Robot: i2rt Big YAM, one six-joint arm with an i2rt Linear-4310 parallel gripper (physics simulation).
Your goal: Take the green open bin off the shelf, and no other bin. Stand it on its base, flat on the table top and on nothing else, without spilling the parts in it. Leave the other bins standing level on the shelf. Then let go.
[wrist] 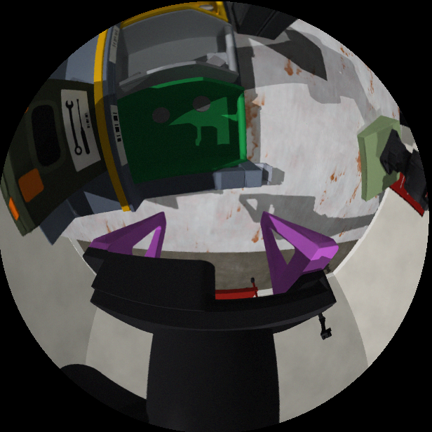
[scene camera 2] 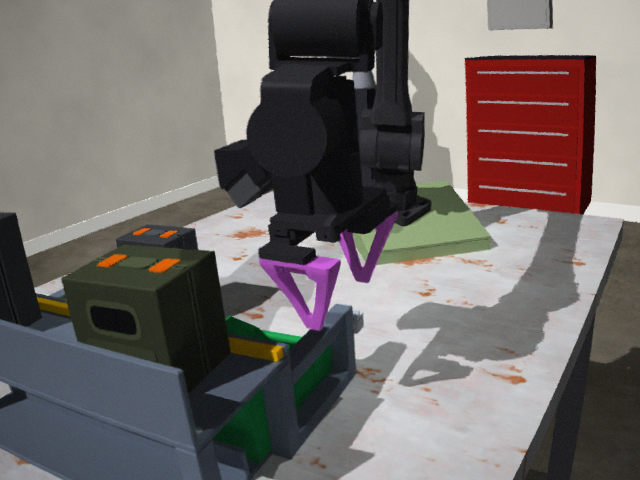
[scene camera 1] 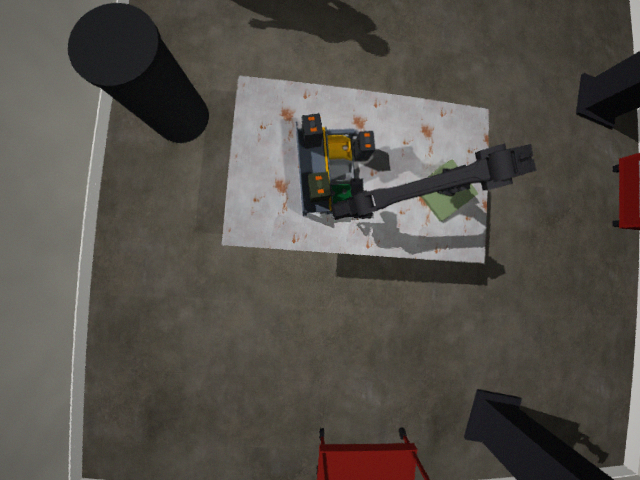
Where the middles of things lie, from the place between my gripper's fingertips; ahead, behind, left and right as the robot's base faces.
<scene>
My gripper is now 7 cm to the left of the green open bin [scene camera 2: 248, 429], 7 cm above it and 6 cm short of it. Round my hand: grey bin [wrist: 179, 49] (18 cm to the right, 10 cm ahead, 7 cm below); olive case [scene camera 2: 164, 305] (17 cm ahead, 6 cm to the right, 4 cm above).
</scene>
